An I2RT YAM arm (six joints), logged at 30 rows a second.
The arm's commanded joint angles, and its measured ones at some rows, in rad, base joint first. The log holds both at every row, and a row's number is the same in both.
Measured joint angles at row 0:
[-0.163, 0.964, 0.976, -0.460, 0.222, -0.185]
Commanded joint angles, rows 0 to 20:
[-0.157, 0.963, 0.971, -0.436, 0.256, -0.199]
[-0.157, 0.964, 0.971, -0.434, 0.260, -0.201]
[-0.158, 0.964, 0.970, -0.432, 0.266, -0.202]
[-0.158, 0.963, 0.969, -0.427, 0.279, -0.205]
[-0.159, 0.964, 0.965, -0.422, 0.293, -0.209]
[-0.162, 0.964, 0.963, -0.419, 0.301, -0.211]
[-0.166, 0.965, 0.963, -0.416, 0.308, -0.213]
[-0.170, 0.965, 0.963, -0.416, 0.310, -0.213]
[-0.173, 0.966, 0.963, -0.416, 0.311, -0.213]
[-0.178, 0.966, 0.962, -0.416, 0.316, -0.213]
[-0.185, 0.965, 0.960, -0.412, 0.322, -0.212]
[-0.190, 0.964, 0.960, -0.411, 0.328, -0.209]
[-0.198, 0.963, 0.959, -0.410, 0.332, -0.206]
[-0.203, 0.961, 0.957, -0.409, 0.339, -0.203]
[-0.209, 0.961, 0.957, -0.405, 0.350, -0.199]
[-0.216, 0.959, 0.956, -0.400, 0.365, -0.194]
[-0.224, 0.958, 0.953, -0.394, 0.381, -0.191]
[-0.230, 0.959, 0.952, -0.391, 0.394, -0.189]
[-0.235, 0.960, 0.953, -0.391, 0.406, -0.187]
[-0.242, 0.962, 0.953, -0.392, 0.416, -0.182]
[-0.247, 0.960, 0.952, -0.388, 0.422, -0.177]
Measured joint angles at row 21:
[-0.233, 0.964, 0.964, -0.412, 0.357, -0.199]
